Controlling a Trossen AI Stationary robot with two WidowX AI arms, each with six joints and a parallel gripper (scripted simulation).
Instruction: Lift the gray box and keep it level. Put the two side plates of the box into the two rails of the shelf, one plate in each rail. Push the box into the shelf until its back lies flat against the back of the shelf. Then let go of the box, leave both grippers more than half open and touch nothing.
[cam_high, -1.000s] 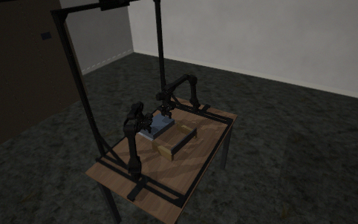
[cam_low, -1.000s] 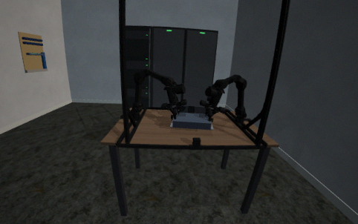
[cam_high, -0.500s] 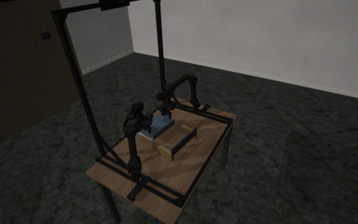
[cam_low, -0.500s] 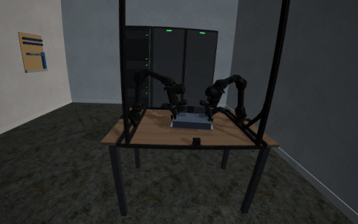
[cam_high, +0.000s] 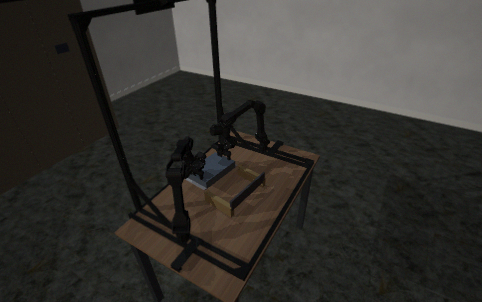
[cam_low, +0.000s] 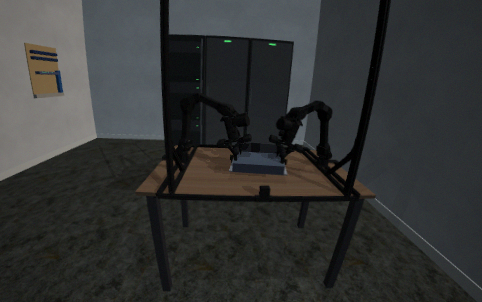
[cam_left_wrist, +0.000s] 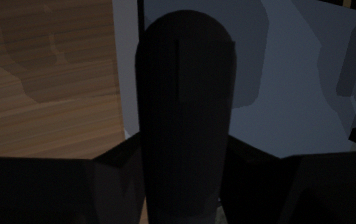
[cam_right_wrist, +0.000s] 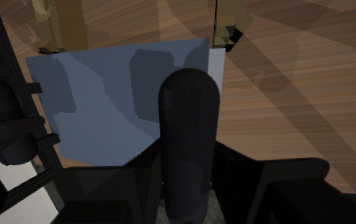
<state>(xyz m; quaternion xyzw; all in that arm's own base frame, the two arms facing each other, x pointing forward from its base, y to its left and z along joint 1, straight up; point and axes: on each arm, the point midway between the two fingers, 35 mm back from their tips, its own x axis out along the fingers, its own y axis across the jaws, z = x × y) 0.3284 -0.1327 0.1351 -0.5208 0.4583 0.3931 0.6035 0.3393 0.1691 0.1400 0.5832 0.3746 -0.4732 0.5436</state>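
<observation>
My right hand is 12 cm to the right of the gray box, 5 cm above it and 2 cm short of it. The rest, counted from my right hand: dark bar (32 cm ahead, 8 cm to the left, 8 cm below).
The gray box lies 20 mm behind my left hand, 120 mm to the right of it and 40 mm below it. From my left hand the other things lie so: dark bar (280 mm ahead, 170 mm to the right, 80 mm below).
</observation>
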